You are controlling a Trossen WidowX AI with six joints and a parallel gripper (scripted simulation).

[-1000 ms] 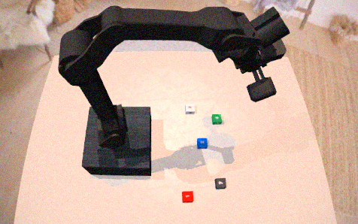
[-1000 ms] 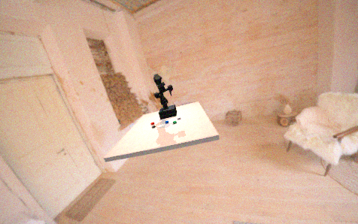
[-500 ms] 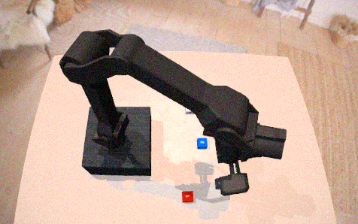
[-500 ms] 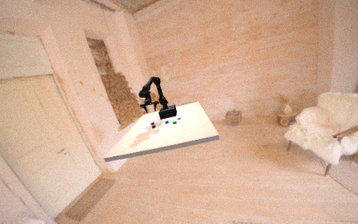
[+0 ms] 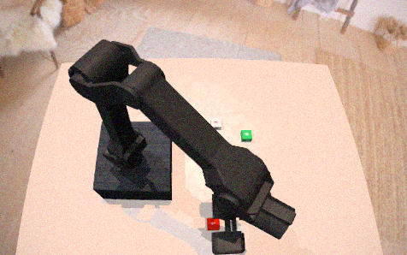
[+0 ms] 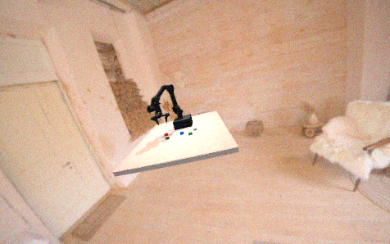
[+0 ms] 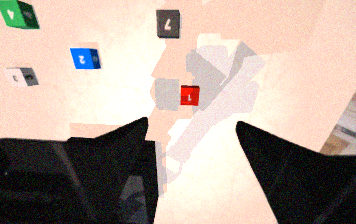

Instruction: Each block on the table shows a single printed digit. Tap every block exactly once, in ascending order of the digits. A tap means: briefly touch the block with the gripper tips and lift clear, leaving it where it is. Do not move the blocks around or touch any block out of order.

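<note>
Right now the red block is 10 mm behind my gripper tip and 120 mm below it. Round my gripper tip: blue block (40 mm ahead, 180 mm to the left, 120 mm below); then green block (100 mm ahead, 270 mm to the left, 120 mm below); then dark grey block (100 mm ahead, 40 mm to the left, 120 mm below).
</note>
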